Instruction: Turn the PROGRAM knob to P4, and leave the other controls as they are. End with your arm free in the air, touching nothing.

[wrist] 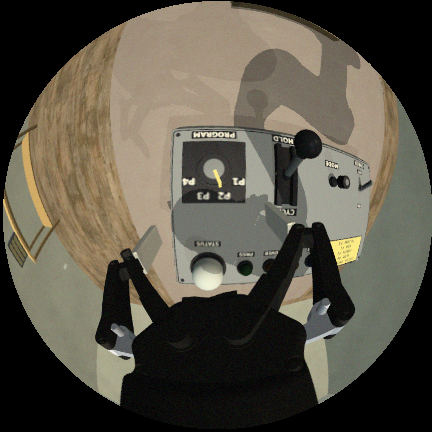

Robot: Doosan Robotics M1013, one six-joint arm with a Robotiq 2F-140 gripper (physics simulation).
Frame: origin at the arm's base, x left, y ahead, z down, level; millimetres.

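Seen in the pictures: gripper, between the fingertips: (210, 223).
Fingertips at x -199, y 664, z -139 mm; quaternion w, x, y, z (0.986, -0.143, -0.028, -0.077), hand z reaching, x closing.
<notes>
Offsets run from my fingertips to a thing's top centre. "*": to the spot under its first point.
The control panel (310, 200) shows upside down in the wrist view. Its PROGRAM knob @(dy -53, dx +6, dz +46 mm) (212, 166) is a round grey knob on a black square plate @(* dy -68, dx -29, dz +94 mm) (190, 151) at the panel's upper left. The knob's yellow pointer line @(* dy -39, dx +12, dz +45 mm) (218, 179) points at the P2 label @(* dy -3, dx +21, dz +62 mm) (224, 195). The P4 label @(* dy -25, dx -34, dz +72 mm) (188, 181) is at the left of the knob, P3 at the lower left and P1 at the right. My gripper (210, 223) is wide open and empty, with its fingers apart above the panel's lower part in the view. The knob lies beyond the fingertips, apart from them.
A black ball-topped lever @(dy -100, dx +128, dz +10 mm) (308, 144) stands up right of the knob. A MODE knob @(dy -43, dx +246, dz +36 mm) (343, 182) and a small toggle switch @(dy -40, dx +366, dz +44 mm) (366, 185) are farther right. A white STATUS dome @(* dy +74, dx -7, dz -25 mm) (208, 272) and a green PASS lamp @(* dy +98, dx +53, dz -6 mm) (245, 268) are near the gripper body. A yellow label @(* dy +124, dx +334, dz +7 mm) (346, 251) is at the lower right.
</notes>
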